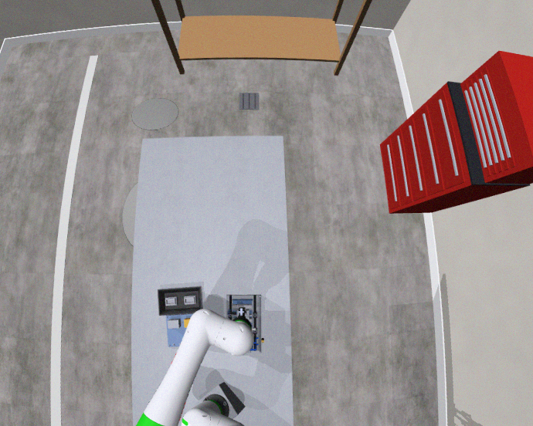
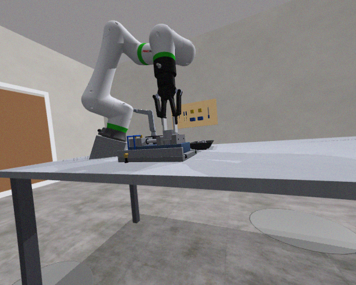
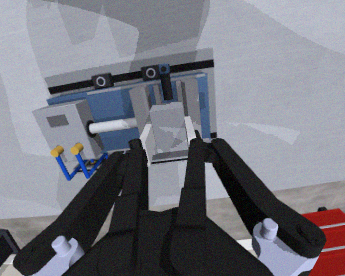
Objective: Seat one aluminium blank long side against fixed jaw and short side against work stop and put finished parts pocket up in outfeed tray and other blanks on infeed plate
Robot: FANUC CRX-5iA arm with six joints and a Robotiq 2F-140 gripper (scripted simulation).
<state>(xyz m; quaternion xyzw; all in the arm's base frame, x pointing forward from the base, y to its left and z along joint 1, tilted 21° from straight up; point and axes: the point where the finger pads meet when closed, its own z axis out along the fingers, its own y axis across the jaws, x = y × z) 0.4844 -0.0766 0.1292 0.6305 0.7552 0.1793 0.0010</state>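
Now: hand 50 mm to the right of the black work stop rod, 50 mm above it and 10 mm past it. Also, from my hand: blue infeed plate 300 mm to the left, 180 mm behind, 130 mm below; hose-end block 160 mm behind, 60 mm below, 30 mm to the right; brass blank 270 mm to the left, 120 mm behind, 110 mm below.
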